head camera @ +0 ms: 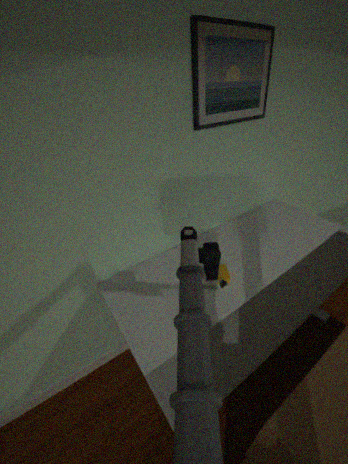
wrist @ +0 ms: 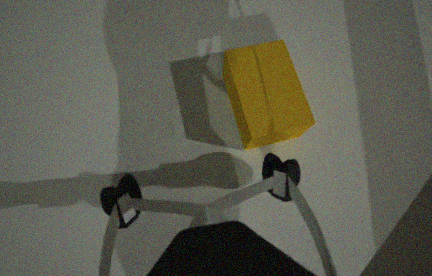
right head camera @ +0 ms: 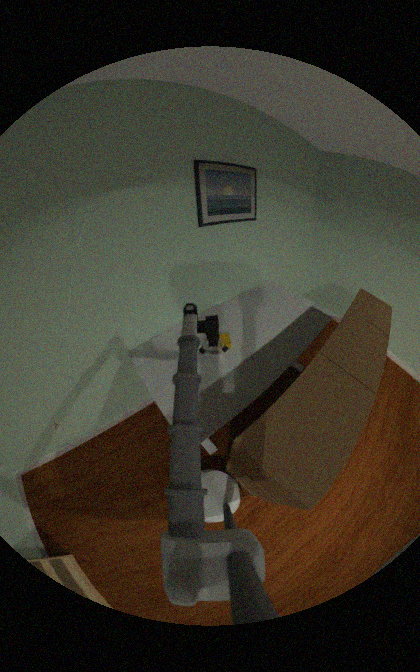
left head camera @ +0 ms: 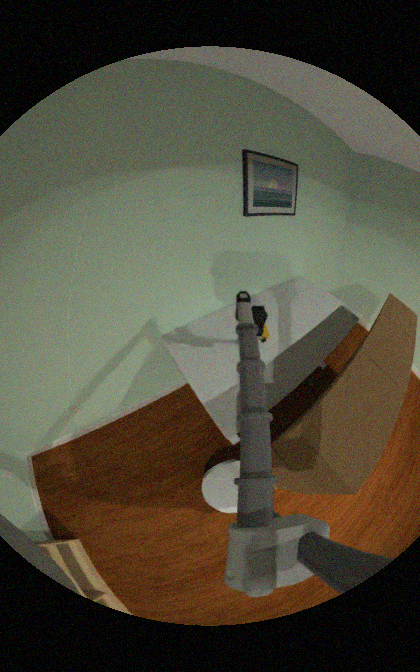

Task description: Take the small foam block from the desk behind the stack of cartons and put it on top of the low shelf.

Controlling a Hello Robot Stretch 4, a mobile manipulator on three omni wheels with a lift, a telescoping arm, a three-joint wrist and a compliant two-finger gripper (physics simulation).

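Frame: origin at the robot's base, x ahead, y left, z up, level; metres.
Where they show: gripper, fingertip midpoint: (head camera: 208,285) (wrist: 202,179).
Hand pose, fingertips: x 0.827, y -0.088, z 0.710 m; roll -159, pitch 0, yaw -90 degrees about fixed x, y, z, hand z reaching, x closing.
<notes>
After its pixels a point has its place.
The small yellow foam block (head camera: 224,274) @(x 0.874, y -0.170, z 0.737 m) (left head camera: 265,332) (right head camera: 225,341) (wrist: 270,95) @(x 0.889, y -0.161, z 0.737 m) lies on the pale desk (head camera: 145,325) @(x 0.629, y 0.201, z 0.692 m) (left head camera: 200,365) (right head camera: 155,370) (wrist: 320,200) @(x 0.790, y -0.200, z 0.692 m). My gripper (right head camera: 213,349) (wrist: 202,179) @(x 0.827, y -0.088, z 0.710 m) is open and empty. In the wrist view the block is beyond the fingertips, up and to the right of the midpoint between them, nearest the right finger and apart from it. In the head view the arm and wrist hide part of the gripper. The brown cartons (head camera: 320,400) @(x 0.239, y -0.225, z 1.052 m) (left head camera: 365,390) (right head camera: 310,425) stand in front of the desk. I cannot identify the low shelf for certain.
The telescoping arm (head camera: 192,360) @(x 0.291, y 0.003, z 1.108 m) (left head camera: 254,440) (right head camera: 185,450) reaches over the desk, left of the cartons. A green wall with a framed picture (head camera: 234,75) @(x 1.426, y -0.270, z 1.572 m) (left head camera: 272,185) (right head camera: 228,192) is behind. A white disc (left head camera: 220,487) (right head camera: 220,495) and light wooden furniture (left head camera: 65,555) (right head camera: 67,570) show lower down.
</notes>
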